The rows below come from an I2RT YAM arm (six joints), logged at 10 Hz.
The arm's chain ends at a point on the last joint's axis. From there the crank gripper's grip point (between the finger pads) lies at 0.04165 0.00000 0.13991 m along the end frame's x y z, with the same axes.
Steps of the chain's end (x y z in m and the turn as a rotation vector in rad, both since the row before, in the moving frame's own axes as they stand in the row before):
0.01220, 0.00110, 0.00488, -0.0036, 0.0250, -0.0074
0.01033, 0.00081, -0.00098, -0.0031, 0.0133, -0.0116
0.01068, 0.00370, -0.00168, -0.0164, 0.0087, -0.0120
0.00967, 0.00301, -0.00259, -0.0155, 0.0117, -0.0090
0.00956, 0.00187, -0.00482, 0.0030, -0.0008, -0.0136
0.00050, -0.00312, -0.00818, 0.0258, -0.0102, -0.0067
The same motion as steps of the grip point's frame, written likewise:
0.01569, 0.00128, 0.00379, -0.0036, 0.0250, -0.0074
0.01219, 0.00075, -0.00155, -0.0031, 0.0133, -0.0116
0.01191, 0.00548, -0.00206, -0.0164, 0.0087, -0.0120
0.01131, 0.00479, -0.00310, -0.0155, 0.0117, -0.0090
0.00944, 0.00088, -0.00479, 0.0030, -0.0008, -0.0136
-0.00094, -0.00701, -0.00781, 0.0258, -0.0102, -0.0067

